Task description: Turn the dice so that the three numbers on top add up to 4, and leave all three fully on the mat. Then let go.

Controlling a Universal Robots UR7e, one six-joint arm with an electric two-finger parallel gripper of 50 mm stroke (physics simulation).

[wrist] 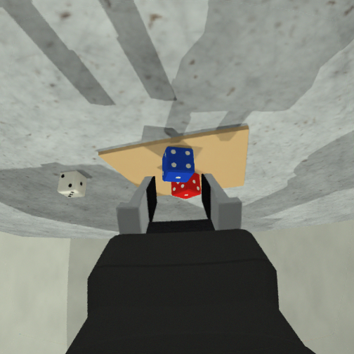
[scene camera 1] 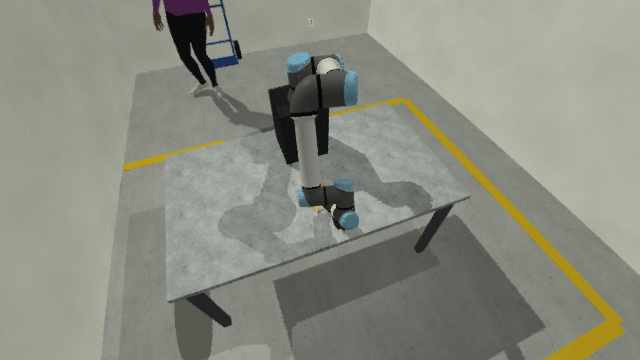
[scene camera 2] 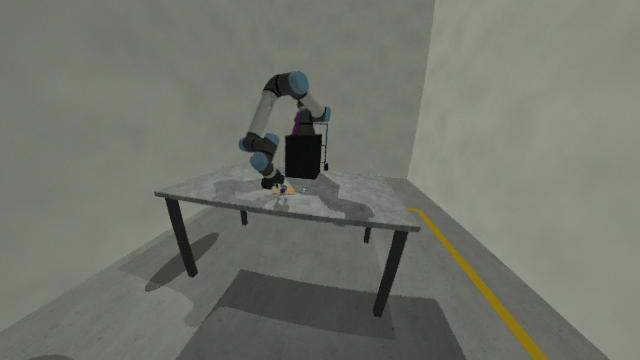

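Where they show: gripper, fingertip midpoint: [scene camera 2: 281, 187]; arm's base at its link origin: [scene camera 2: 306, 135].
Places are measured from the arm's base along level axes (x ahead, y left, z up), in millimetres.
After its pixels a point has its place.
The blue die [wrist: 178, 164] [scene camera 2: 283, 190] @[x 460, y -34, z -329 mm] is on the tan mat [wrist: 227, 157] [scene camera 1: 318, 209] @[x 472, y -90, z -347 mm]. The wrist camera looks at a slant, so the dice's top faces show low in its view. The blue die's top shows one pip, and a four faces the camera. Just beyond it the red die [wrist: 186, 187], partly hidden behind it, shows one pip on top. The white die [wrist: 72, 184] [scene camera 2: 303, 190] @[x 418, y 86, z -332 mm] lies off the mat on the table; its foreshortened top seems to show three pips. My gripper [wrist: 178, 188] is open and tilted, its fingertips just clear of the blue die, which is not gripped.
The grey table [scene camera 1: 210, 185] @[x 102, y -599, z -352 mm] [scene camera 2: 210, 192] @[x 575, y -485, z -352 mm] carries the black robot pedestal [scene camera 2: 303, 156] @[x 106, y 6, z -165 mm] behind the mat. A person [scene camera 1: 187, 35] stands on the floor behind the table, beside a blue hand truck [scene camera 1: 225, 61]. In scene camera 1 the arm hides the dice.
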